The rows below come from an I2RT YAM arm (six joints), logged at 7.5 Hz.
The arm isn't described. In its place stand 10 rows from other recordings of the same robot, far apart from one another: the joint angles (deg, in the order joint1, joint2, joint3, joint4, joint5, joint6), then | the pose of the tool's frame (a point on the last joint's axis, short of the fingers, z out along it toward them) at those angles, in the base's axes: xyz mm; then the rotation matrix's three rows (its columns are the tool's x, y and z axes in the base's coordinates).
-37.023, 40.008, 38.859, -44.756, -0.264, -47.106 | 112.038 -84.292 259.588; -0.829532 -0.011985 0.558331; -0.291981 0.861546 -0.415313; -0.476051 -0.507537 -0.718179
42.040, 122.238, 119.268, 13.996, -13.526, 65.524 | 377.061 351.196 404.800; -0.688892 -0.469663 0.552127; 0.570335 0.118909 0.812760; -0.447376 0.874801 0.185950
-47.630, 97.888, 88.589, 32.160, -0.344, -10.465 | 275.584 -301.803 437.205; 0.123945 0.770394 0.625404; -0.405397 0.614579 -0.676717; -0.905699 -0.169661 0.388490
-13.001, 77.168, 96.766, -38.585, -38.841, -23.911 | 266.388 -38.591 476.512; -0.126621 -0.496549 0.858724; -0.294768 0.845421 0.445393; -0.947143 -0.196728 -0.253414
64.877, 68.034, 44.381, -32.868, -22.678, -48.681 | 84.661 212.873 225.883; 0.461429 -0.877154 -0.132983; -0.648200 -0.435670 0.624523; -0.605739 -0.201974 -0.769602
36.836, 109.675, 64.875, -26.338, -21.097, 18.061 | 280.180 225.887 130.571; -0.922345 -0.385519 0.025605; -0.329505 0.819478 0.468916; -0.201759 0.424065 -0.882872
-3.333, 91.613, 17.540, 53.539, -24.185, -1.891 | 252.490 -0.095 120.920; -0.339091 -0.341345 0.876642; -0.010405 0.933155 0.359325; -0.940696 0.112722 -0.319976
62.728, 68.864, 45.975, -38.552, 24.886, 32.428 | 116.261 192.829 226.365; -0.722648 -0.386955 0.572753; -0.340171 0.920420 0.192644; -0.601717 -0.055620 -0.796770
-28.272, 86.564, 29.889, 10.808, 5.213, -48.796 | 231.967 -128.428 126.720; -0.813209 -0.128145 0.567688; -0.413388 0.813792 -0.408476; -0.409636 -0.566852 -0.714757
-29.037, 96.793, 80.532, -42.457, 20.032, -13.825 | 307.972 -184.919 272.819; -0.871682 0.415255 0.260256; 0.227142 0.812907 -0.536273; -0.434254 -0.408344 -0.802919
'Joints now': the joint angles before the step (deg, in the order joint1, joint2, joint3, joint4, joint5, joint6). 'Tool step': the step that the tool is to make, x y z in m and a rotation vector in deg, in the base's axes. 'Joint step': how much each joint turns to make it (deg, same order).
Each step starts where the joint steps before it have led.
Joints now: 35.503, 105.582, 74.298, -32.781, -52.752, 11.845
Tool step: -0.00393, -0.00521, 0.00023, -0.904, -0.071, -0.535
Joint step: -0.257, -1.237, -1.347, -0.468, 0.822, -0.141
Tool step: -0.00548, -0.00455, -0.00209, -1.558, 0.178, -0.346
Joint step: -0.014, -1.074, -1.514, -0.839, 1.201, -0.300
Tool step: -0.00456, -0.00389, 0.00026, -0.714, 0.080, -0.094
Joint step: -0.056, -1.104, -1.144, -0.658, 0.507, -0.285
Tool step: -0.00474, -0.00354, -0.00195, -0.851, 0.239, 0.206
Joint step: 0.002, -0.797, -1.214, -0.751, 0.435, -0.629
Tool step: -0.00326, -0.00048, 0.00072, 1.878, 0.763, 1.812
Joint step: 0.086, -0.311, -0.380, -0.541, -2.476, -1.375
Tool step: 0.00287, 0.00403, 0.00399, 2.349, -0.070, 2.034
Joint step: 0.119, 0.898, 1.785, -0.946, -2.449, -1.833
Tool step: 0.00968, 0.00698, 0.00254, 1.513, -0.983, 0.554
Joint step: -0.034, 2.023, 2.846, 0.434, -0.837, -0.513
